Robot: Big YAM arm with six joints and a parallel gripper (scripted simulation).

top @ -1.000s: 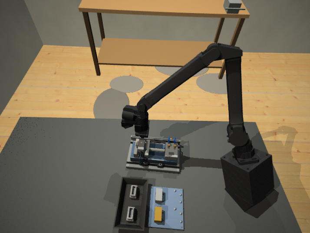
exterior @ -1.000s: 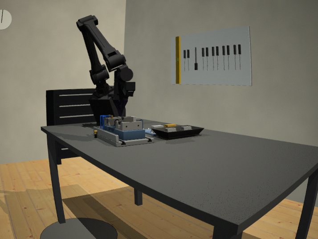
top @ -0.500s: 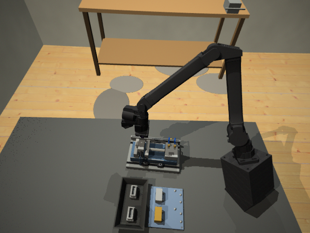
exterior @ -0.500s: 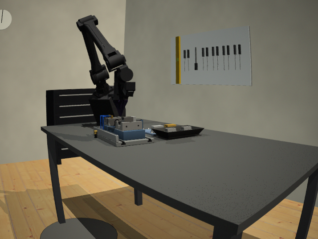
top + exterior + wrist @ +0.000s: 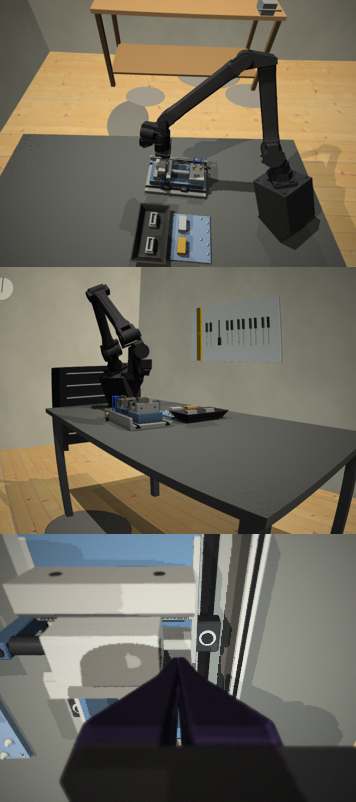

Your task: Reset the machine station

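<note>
My gripper is now 1 cm short of the gray aluminum blank, 4 cm to the right of it and 3 cm above it. From my hand the other things lie so: moving jaw 3 cm behind, 5 cm to the left, 5 cm below; then fixed jaw 3 cm ahead, 4 cm to the left, 5 cm below; then work stop rod 1 cm ahead, 9 cm to the left, 4 cm below.
</note>
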